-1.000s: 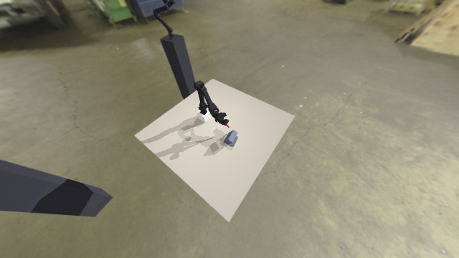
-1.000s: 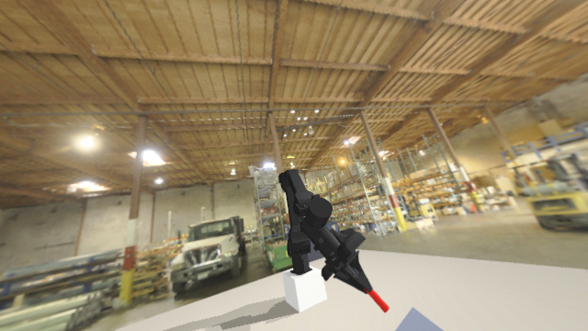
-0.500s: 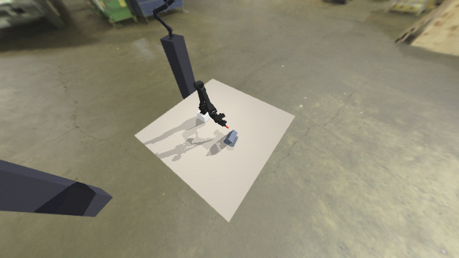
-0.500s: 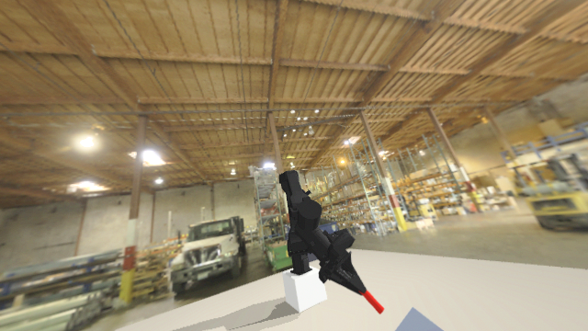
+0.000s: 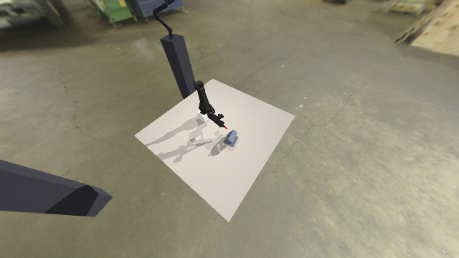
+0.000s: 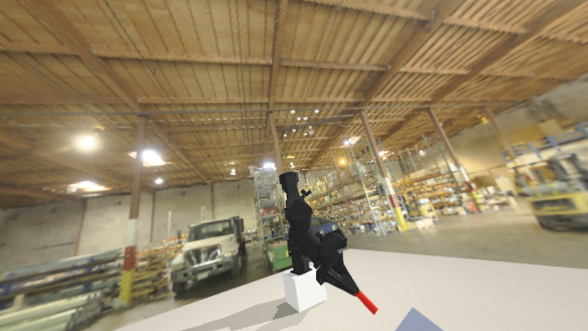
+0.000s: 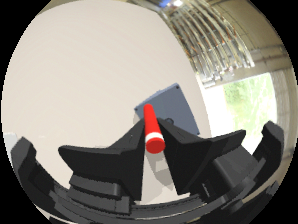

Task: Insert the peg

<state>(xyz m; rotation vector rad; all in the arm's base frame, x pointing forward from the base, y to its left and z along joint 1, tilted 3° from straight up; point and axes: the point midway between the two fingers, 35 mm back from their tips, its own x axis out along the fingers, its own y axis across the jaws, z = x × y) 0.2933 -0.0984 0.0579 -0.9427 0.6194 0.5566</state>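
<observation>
Right now the grey-blue sloped panel is 9 cm ahead of my gripper tip, 5 cm to the right of it and 7 cm below it. The rest, counted from my gripper tip: red round peg 1 cm behind, 1 cm above.
</observation>
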